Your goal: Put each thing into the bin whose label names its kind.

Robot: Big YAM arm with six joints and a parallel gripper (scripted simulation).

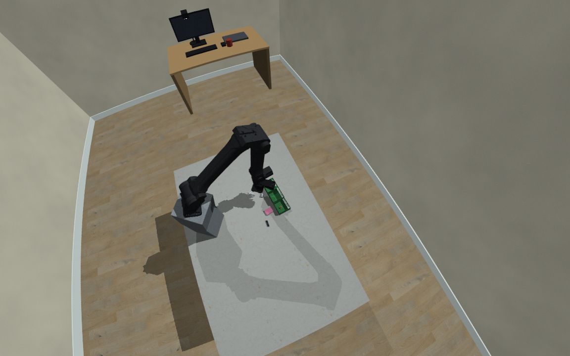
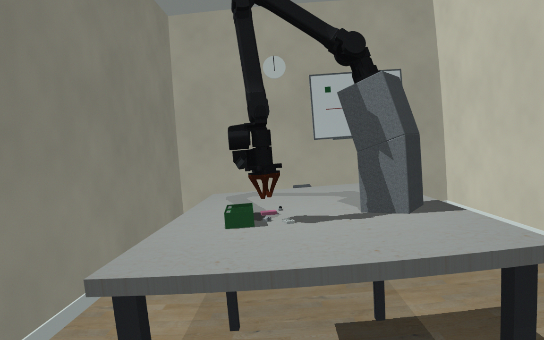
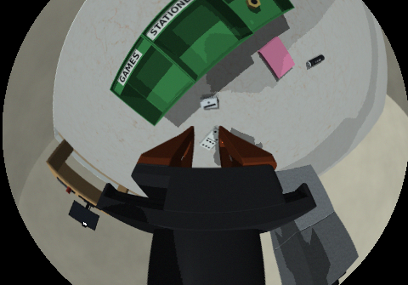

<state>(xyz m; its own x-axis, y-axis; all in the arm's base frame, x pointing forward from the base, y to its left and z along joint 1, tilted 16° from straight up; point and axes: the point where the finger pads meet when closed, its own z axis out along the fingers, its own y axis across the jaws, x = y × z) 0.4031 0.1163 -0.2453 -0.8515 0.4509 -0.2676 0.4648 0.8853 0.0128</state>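
The grey-white piece lies 70 mm below my hand and 10 mm to the right of it. The rest, counted from my hand: pink eraser (130 mm to the right, 80 mm below, 20 mm ahead); then brass nut (130 mm to the right, 110 mm ahead, 70 mm below); then white domino (80 mm below, 70 mm behind, 20 mm to the left).
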